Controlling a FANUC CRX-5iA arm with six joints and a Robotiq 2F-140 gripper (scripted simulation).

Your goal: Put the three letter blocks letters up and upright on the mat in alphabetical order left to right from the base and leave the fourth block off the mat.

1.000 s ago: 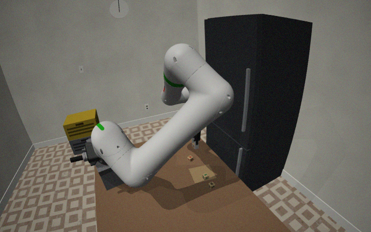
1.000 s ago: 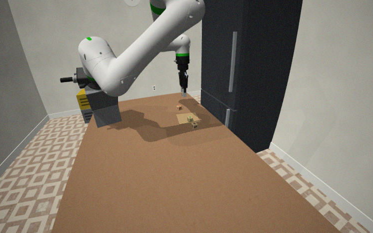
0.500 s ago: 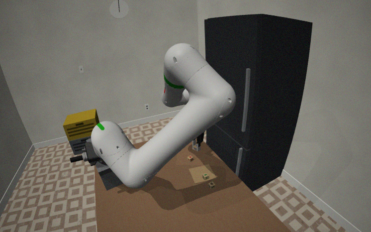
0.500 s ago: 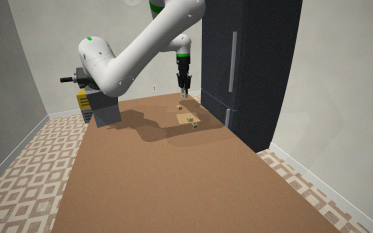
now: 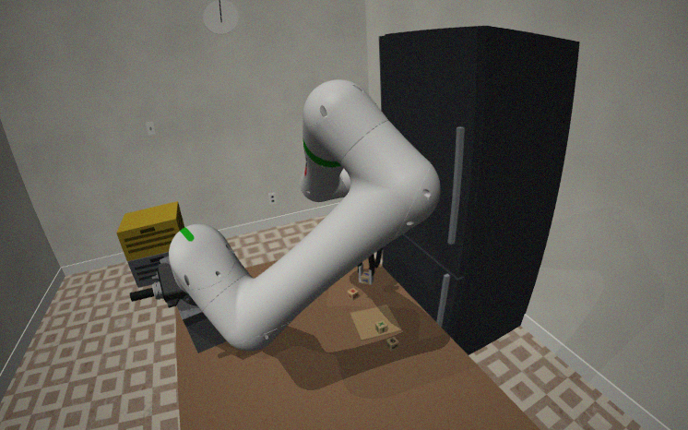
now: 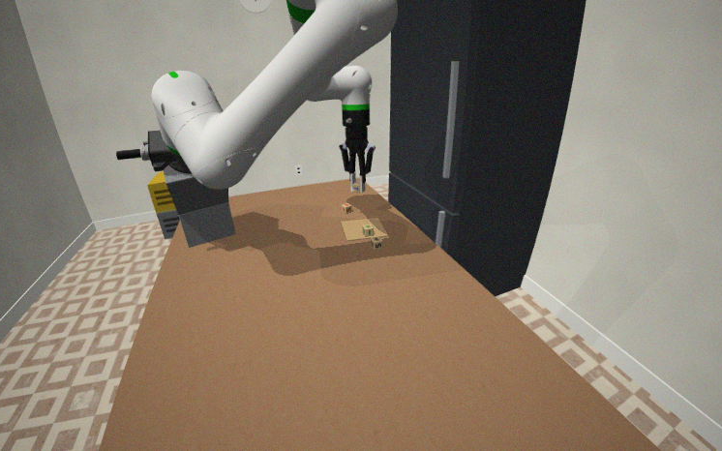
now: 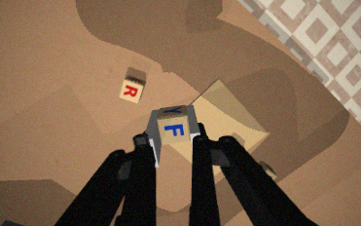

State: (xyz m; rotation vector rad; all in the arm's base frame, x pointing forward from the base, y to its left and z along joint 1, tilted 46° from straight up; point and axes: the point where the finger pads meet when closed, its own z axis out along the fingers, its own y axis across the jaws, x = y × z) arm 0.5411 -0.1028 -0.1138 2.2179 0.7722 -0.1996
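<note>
Right now my hand is 140 mm above the tan mat, 100 mm to the left of it and 30 mm past it. From my hand the other things lie so: R block 120 mm below, 60 mm to the left, 20 mm behind; then F block 20 mm below; then X block 140 mm to the right, 120 mm below, 40 mm behind.
</note>
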